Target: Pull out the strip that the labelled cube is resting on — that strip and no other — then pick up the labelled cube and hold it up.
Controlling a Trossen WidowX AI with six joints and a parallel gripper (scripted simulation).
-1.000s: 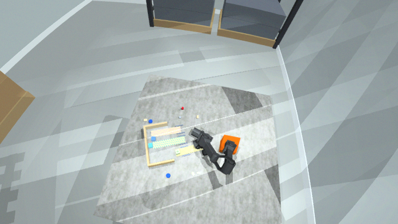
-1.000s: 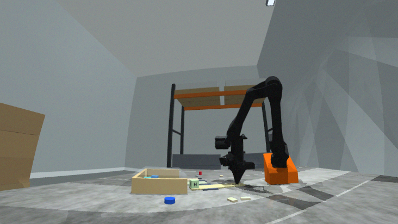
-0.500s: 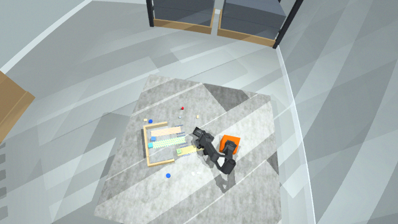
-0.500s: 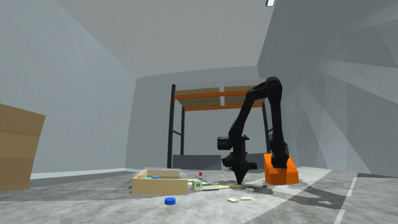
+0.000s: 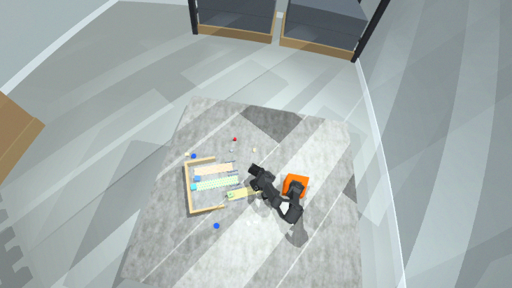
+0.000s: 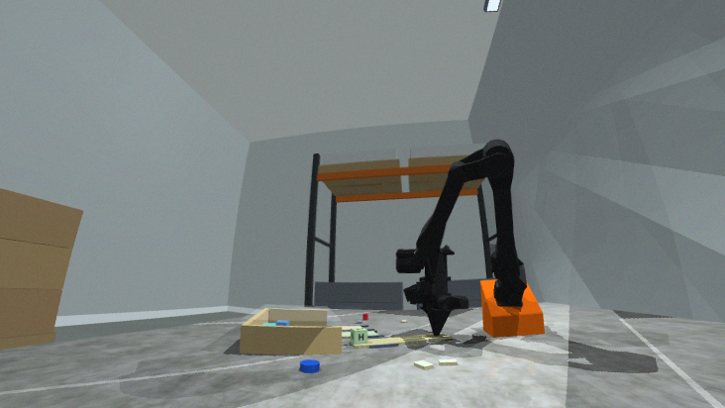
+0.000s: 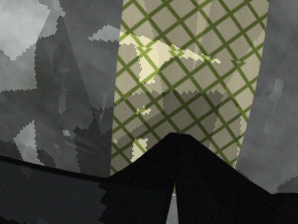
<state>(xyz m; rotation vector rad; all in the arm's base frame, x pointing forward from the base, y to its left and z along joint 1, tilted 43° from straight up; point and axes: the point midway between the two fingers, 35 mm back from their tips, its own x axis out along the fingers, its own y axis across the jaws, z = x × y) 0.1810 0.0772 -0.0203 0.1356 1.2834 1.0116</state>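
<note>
Now: gripper tip 80 mm short of the yellow-green cross-hatched strip and 50 mm to the right of it. Also, from my gripper tip: labelled cube 160 mm ahead, 110 mm to the left, 20 mm above; red peg 280 mm to the right, 270 mm ahead, 10 mm above.
</note>
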